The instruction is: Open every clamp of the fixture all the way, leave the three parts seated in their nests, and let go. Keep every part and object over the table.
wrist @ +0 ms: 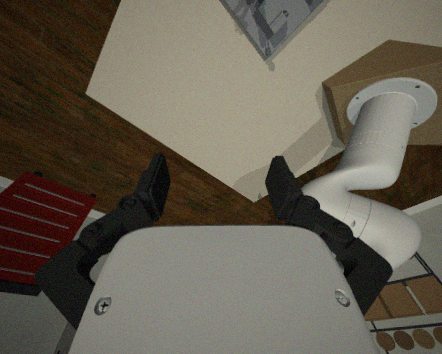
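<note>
A corner of the grey fixture plate point(290, 30) shows at the top edge of the wrist view, with darker shapes and a small peg on it. The rest of the fixture is cut off by the frame. The clamps and the three parts cannot be made out in their state. My gripper point(218, 168) is open, with its two black fingers wide apart and nothing between them. It is well away from the fixture, which lies beyond the fingertips toward the top of the view.
The fixture lies on a pale beige surface point(200, 100) bordered by dark brown wood point(40, 100). The white arm point(382, 125) rises from a brown box-shaped base point(350, 80) at the right. A red slatted object point(35, 227) is at the lower left, and a rack point(412, 278) at the lower right.
</note>
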